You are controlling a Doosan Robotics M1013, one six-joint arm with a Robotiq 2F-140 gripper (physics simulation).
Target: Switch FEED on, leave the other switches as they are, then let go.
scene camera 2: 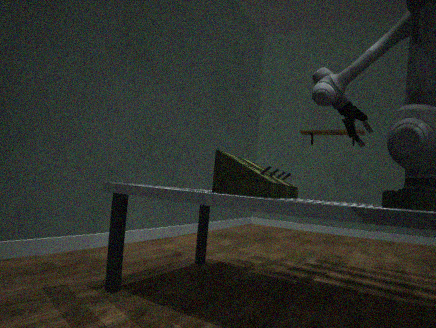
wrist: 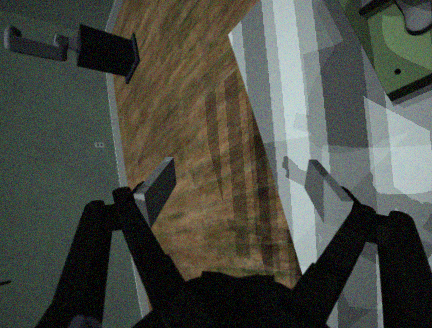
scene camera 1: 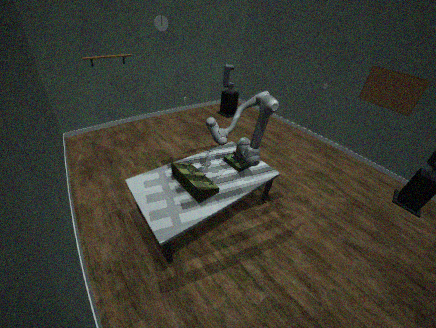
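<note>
A green wedge-shaped switch box [scene camera 1: 194, 181] [scene camera 2: 240, 176] stands on the white table [scene camera 1: 167, 231] [scene camera 2: 160, 190] [wrist: 290, 65]. In scene camera 2 several dark levers [scene camera 2: 274, 172] stick up from its sloping face, tilted much alike. Their labels cannot be read, so I cannot tell which one is FEED or how it is set. The box does not show in the wrist view. My gripper [scene camera 2: 365, 137] [wrist: 239, 172] is open, with nothing between its wide-spread fingers. It hangs in the air above the table's edge, higher than the box and apart from it, on the robot-base side.
The arm's base stands on a green plate [scene camera 1: 231, 161] [wrist: 377, 62] on the table. A black pedestal [scene camera 1: 229, 102] [wrist: 106, 52] with a grey device stands on the floor near the wall. Another dark object [scene camera 1: 417, 191] is at the right. An orange rail [scene camera 1: 107, 56] [scene camera 2: 325, 132] is on the wall.
</note>
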